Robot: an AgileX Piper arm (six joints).
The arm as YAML. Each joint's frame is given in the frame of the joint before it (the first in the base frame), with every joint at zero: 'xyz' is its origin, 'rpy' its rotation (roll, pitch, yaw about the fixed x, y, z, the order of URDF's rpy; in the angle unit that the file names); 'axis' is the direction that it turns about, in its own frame. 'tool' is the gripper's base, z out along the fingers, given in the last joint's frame.
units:
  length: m
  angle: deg
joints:
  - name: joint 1
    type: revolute
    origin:
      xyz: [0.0, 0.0, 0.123]
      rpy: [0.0, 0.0, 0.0]
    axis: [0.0, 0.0, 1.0]
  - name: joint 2
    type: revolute
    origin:
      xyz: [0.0, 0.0, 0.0]
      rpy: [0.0, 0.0, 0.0]
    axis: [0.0, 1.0, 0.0]
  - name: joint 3
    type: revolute
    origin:
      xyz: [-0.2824, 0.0, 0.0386]
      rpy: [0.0, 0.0, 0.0]
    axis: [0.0, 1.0, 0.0]
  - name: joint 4
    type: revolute
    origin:
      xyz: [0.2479, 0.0, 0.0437]
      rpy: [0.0, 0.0, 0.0]
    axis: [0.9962, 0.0, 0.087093]
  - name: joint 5
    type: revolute
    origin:
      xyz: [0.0, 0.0, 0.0]
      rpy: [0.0, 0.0, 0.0]
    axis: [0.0, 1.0, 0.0]
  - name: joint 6
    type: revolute
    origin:
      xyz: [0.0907, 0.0, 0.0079]
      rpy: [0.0, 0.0, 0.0]
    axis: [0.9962, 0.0, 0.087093]
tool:
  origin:
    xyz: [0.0, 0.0, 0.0]
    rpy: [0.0, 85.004, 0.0]
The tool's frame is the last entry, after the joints.
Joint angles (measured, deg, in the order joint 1, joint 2, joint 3, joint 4, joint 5, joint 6), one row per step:
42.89 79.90 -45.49 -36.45 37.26 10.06
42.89 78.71 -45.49 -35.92 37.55 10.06
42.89 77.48 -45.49 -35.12 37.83 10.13
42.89 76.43 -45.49 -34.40 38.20 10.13
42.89 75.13 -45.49 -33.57 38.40 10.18
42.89 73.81 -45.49 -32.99 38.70 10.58
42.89 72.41 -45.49 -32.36 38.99 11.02
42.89 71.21 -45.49 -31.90 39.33 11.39
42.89 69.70 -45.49 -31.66 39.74 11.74
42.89 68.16 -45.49 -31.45 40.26 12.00
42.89 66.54 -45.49 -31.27 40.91 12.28
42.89 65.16 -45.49 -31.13 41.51 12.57
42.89 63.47 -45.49 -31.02 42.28 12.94
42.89 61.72 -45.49 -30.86 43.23 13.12
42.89 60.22 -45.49 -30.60 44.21 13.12
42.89 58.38 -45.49 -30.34 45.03 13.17
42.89 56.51 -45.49 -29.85 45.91 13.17
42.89 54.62 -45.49 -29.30 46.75 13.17
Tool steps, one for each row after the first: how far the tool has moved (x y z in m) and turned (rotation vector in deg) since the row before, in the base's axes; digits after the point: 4 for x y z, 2 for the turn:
-0.0022 -0.0018 0.0050 0.93 -0.44 -0.41
-0.0025 -0.0017 0.0049 1.19 -0.30 -0.57
-0.0023 -0.0017 0.0041 0.91 -0.17 -0.51
-0.0028 -0.0018 0.0051 1.32 -0.35 -0.50
-0.0027 -0.0022 0.0052 1.31 -0.43 -0.70
-0.0030 -0.0023 0.0054 1.44 -0.45 -0.73
-0.0026 -0.0022 0.0046 1.11 -0.38 -0.62
-0.0032 -0.0030 0.0058 1.12 -0.70 -0.56
-0.0034 -0.0033 0.0057 0.99 -0.69 -0.52
-0.0037 -0.0038 0.0058 0.96 -0.69 -0.59
-0.0032 -0.0033 0.0048 0.82 -0.56 -0.55
-0.0041 -0.0043 0.0057 0.96 -0.69 -0.68
-0.0044 -0.0047 0.0056 0.80 -0.62 -0.64
-0.0041 -0.0042 0.0044 0.57 -0.37 -0.54
-0.0049 -0.0048 0.0055 0.95 -0.69 -0.49
-0.0053 -0.0049 0.0052 1.07 -0.52 -0.50
-0.0055 -0.0050 0.0050 1.16 -0.50 -0.46

